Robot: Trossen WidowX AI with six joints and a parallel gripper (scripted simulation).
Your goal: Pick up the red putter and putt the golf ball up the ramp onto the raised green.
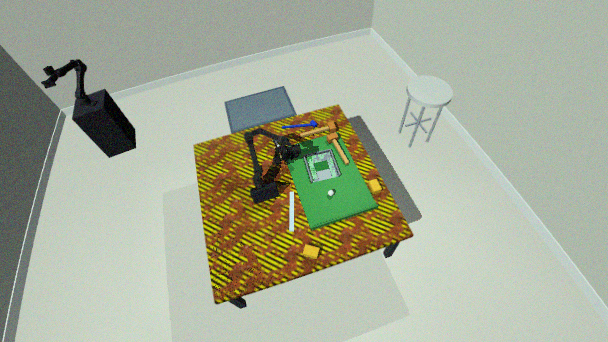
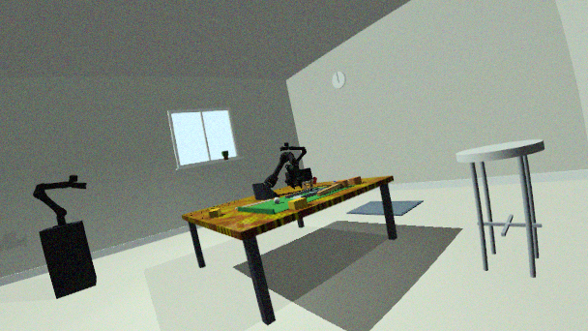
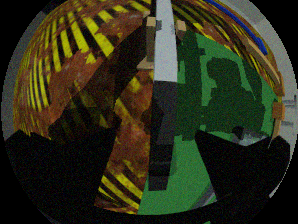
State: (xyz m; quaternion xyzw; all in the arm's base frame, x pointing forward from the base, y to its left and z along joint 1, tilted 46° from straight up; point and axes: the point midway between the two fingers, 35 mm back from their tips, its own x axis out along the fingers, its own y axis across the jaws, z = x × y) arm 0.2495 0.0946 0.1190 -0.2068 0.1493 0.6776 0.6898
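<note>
Now: the white bar 110 mm behind my gripper tip, 390 mm to the right of it and 30 mm below it. The rest, counted from my gripper tip: green putting mat 230 mm ahead, 220 mm to the right, 30 mm below; white golf ball 190 mm ahead, 380 mm to the right, 10 mm below; blue tool 240 mm ahead, 320 mm to the left, 20 mm below.
</note>
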